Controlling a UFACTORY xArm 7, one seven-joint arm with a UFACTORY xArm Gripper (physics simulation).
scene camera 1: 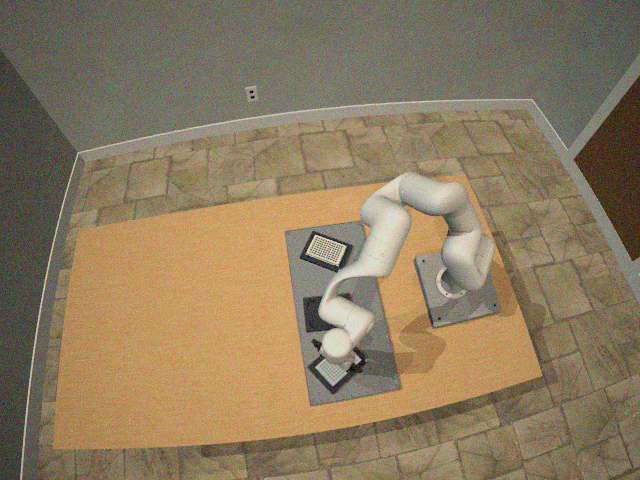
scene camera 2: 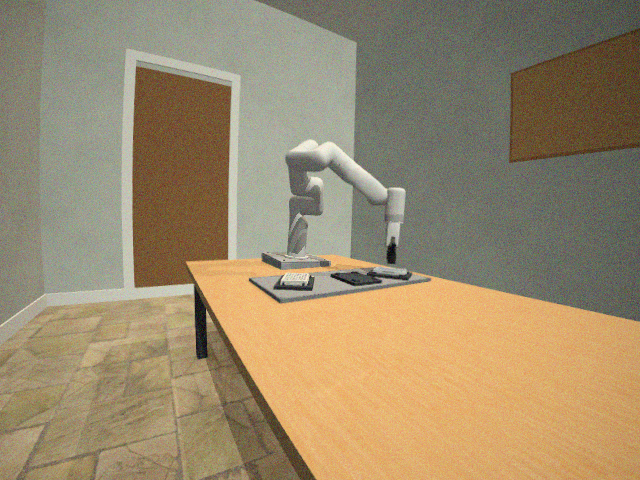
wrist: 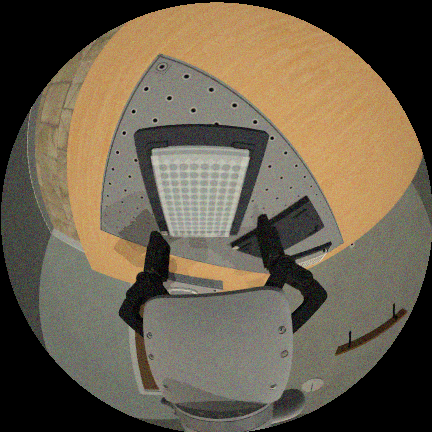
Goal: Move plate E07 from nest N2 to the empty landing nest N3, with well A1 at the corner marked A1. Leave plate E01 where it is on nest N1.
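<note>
A pale well plate (scene camera 1: 330, 370) (scene camera 2: 388, 271) (wrist: 200, 192) lies flat in a dark nest (wrist: 200, 131) at one end of the grey board. A second well plate (scene camera 1: 326, 250) (scene camera 2: 295, 279) (wrist: 312, 259) sits in a nest at the board's other end. The plate and nest labels are not readable. The empty dark nest (scene camera 1: 313, 315) (scene camera 2: 356, 278) (wrist: 290, 227) lies between them, partly hidden by the arm in scene camera 1. My gripper (scene camera 1: 336, 355) (scene camera 2: 391, 254) (wrist: 208, 231) is open and empty, pointing down a little above the first plate, its fingers spread across the plate's width.
The perforated grey board (scene camera 1: 310, 281) (scene camera 2: 263, 283) (wrist: 175, 110) bears all three nests and lies on the wooden table (scene camera 1: 180, 310) (scene camera 2: 439, 361). The robot's base plate (scene camera 1: 465, 312) (scene camera 2: 320, 262) stands beside the board. The arm reaches over the board from the base.
</note>
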